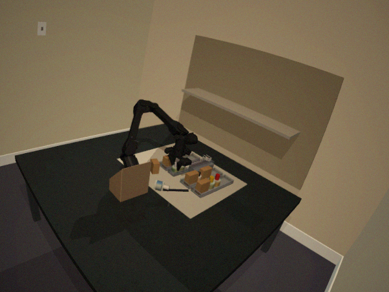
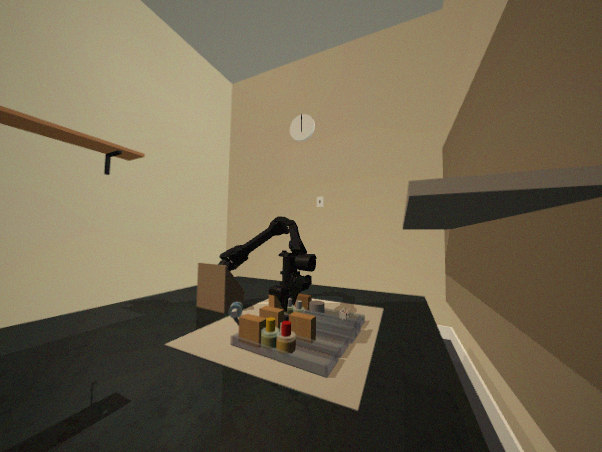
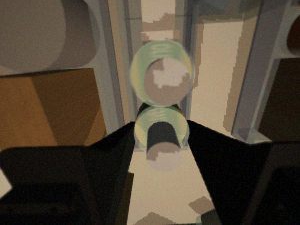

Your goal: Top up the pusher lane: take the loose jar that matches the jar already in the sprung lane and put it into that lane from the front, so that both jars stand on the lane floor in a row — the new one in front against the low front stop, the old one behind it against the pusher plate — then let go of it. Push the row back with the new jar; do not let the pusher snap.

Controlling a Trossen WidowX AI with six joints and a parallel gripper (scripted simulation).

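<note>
Now: the grey cylinder 8 cm ahead of my gripper tip and 8 cm to the left of it. From my gripper tip the other things lie so: wall shelf 50 cm ahead, 33 cm above; then black pen 12 cm behind, 14 cm to the right, 3 cm below.
</note>
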